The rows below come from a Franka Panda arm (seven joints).
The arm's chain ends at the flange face. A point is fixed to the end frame.
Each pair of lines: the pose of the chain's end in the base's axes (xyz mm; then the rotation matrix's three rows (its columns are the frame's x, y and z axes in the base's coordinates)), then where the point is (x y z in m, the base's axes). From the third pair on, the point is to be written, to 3 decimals.
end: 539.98 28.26 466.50; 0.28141 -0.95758 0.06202; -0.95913 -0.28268 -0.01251; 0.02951 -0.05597 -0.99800
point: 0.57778 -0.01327 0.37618
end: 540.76 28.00 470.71; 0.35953 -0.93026 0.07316; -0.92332 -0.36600 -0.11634; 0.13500 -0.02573 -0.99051
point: 0.58280 -0.01985 0.38554
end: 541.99 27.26 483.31; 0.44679 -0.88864 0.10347; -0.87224 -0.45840 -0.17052; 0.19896 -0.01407 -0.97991
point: 0.590 -0.021 0.402
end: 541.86 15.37 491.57; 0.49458 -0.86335 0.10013; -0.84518 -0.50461 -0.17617; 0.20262 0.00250 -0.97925
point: 0.592 -0.032 0.410
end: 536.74 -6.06 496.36; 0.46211 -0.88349 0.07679; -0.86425 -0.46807 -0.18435; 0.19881 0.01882 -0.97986
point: 0.583 -0.055 0.414
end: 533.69 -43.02 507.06; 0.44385 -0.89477 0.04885; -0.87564 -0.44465 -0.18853; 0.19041 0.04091 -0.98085
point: 0.577 -0.094 0.424
